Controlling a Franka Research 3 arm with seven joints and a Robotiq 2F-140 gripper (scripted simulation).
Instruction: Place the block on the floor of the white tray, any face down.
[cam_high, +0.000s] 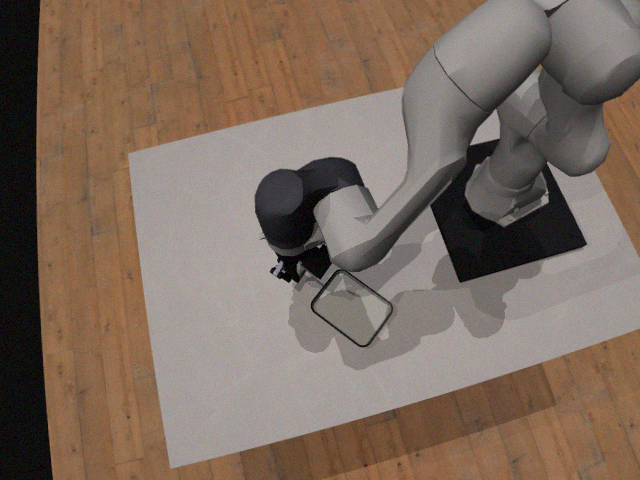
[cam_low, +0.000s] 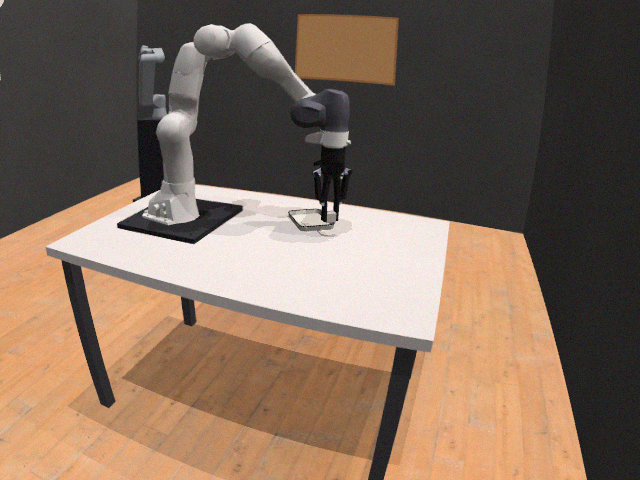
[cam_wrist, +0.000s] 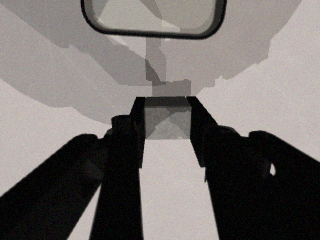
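Now: the white tray 11 cm to the left of my hand, 10 cm behind it and 8 cm below it. From my hand the other things lie so: grey block 2 cm below.
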